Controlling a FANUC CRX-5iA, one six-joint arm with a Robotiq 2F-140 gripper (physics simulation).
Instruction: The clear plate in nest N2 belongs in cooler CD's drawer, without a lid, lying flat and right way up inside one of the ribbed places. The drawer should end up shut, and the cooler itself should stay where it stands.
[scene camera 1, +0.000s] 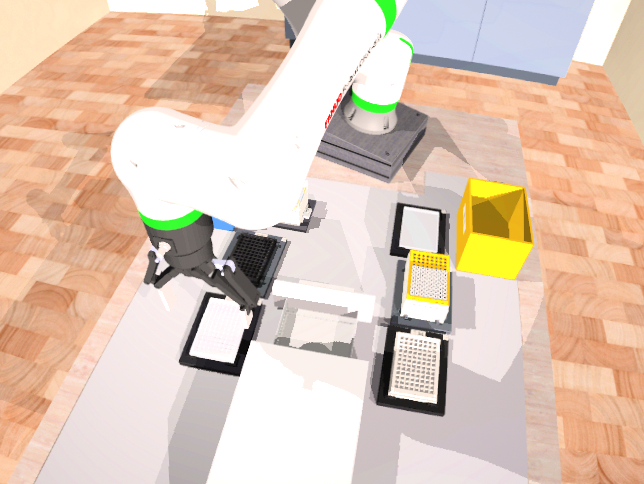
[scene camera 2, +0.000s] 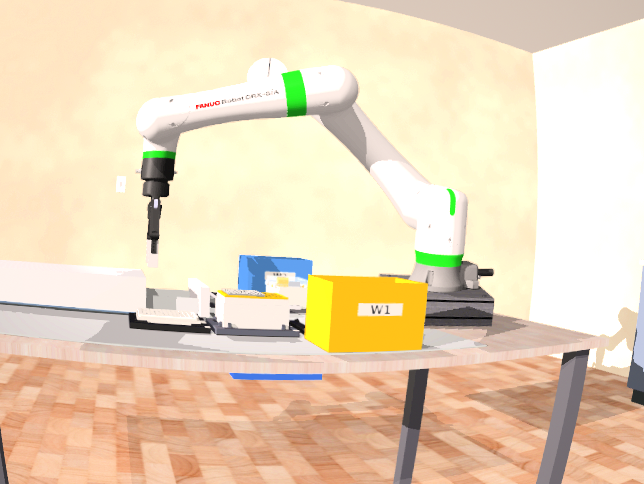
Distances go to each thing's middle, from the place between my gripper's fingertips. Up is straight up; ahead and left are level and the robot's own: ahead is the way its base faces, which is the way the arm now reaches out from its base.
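Labels:
The drawer (scene camera 2: 197, 298) is 190 mm to the left of my hand, 20 mm behind it and 50 mm below it. Measured from my hand again, the black plate (scene camera 1: 252, 253) sits 70 mm below and 190 mm behind. As for the white well plate (scene camera 1: 415, 367), I find it 30 mm behind my hand, 70 mm below it and 380 mm to the left of it. The clear plate (scene camera 1: 218, 338) is 10 mm to the left of my hand and 10 mm behind it, and it is 70 mm below my hand.

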